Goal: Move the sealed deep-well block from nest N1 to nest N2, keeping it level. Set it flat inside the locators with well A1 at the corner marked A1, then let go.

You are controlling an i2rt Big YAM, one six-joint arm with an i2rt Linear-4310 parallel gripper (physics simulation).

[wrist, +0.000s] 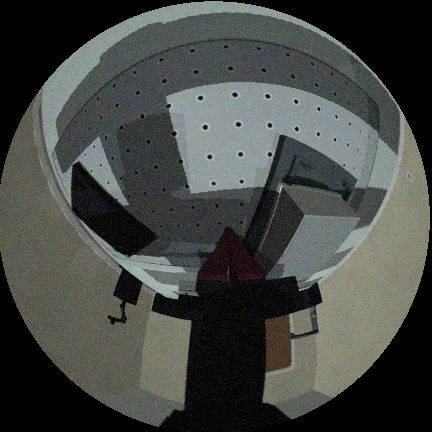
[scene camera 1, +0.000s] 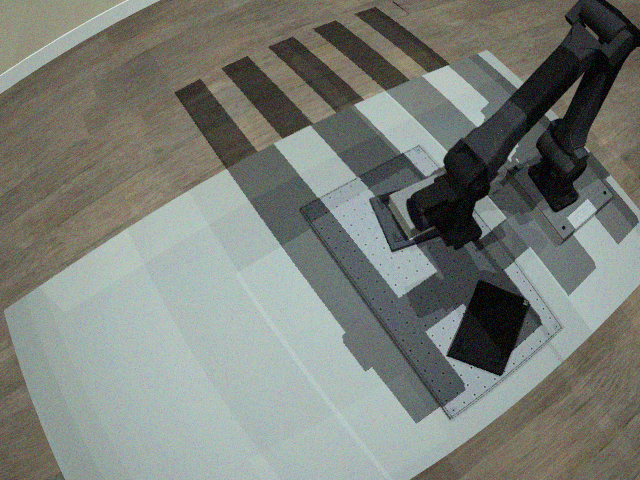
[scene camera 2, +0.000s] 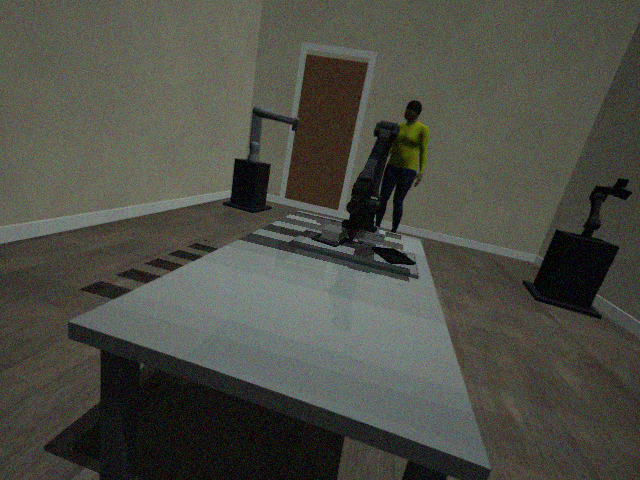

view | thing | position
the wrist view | gripper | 227, 230
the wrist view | deep-well block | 306, 225
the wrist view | perforated plate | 184, 140
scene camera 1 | gripper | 448, 244
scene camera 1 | deep-well block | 397, 201
